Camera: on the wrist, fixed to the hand. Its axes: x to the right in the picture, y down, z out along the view.
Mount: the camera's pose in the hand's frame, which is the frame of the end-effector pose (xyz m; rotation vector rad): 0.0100 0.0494 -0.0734 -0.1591 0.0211 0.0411
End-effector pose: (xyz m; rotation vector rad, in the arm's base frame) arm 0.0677 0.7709 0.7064 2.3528 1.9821 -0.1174
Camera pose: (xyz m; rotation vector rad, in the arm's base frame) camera 0.1194 0.7794 0.7784 2.3018 1.8746 0.0651
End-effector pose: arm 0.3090 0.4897 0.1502 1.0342 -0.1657 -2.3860
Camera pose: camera 0.3761 0.4494 0.1078 0.9717 0.0105 -2.3087
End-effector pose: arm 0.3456 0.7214 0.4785 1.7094 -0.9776 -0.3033
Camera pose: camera 0.3758 0.7604 0.5526 1.5436 -0.9467 -0.3268
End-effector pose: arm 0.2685 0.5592 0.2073 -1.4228 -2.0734 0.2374
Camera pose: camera 0.3468 0.5747 0.2468 -1.5558 -2.0863 0.0747
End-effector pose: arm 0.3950 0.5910 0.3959 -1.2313 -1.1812 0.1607
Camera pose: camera 0.4786 0.5706 0.3729 -1.3940 -1.1683 0.0852
